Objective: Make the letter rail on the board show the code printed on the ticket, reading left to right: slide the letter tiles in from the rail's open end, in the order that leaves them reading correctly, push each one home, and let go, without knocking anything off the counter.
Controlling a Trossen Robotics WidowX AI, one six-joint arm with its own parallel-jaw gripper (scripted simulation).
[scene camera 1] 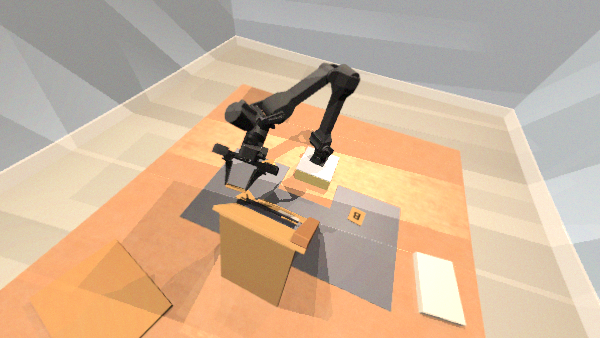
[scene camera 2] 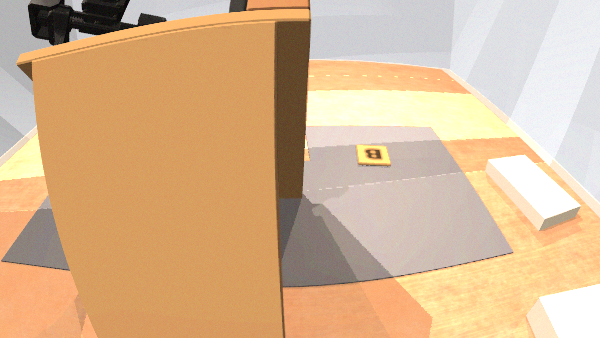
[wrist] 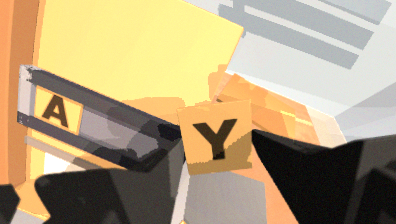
Path:
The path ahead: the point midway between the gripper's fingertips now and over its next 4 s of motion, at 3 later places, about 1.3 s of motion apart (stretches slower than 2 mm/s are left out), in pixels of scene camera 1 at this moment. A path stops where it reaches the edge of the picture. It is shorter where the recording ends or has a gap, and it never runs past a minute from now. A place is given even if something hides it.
My gripper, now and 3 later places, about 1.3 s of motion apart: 235, 188; 217, 187; 220, 189; 226, 192

